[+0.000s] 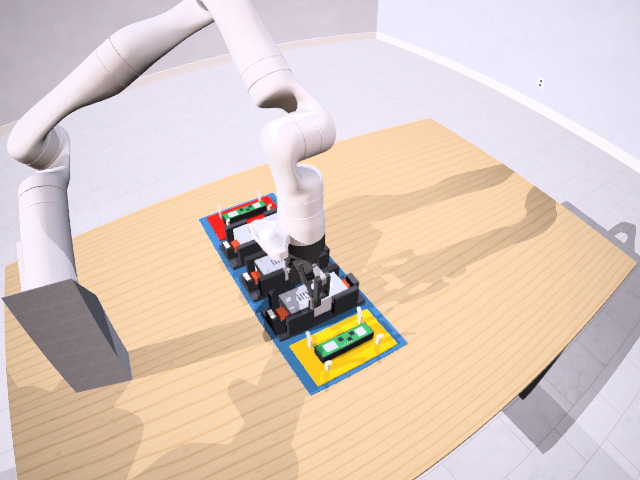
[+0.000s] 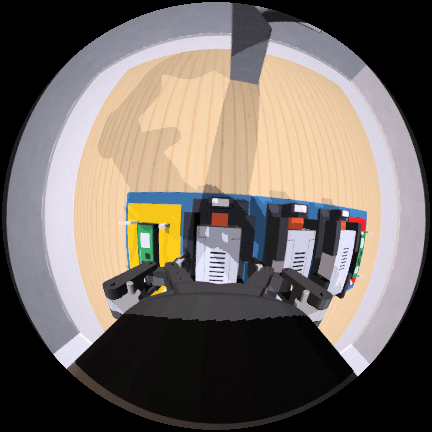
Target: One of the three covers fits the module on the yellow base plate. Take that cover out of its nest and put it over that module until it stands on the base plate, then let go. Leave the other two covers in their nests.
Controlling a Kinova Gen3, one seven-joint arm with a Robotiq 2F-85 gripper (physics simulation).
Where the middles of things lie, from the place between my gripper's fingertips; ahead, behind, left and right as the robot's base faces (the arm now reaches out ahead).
I see the yellow base plate (image 1: pixel 368 350) 11 cm to the right of my hand, 5 cm below it and 3 cm ahead of it.
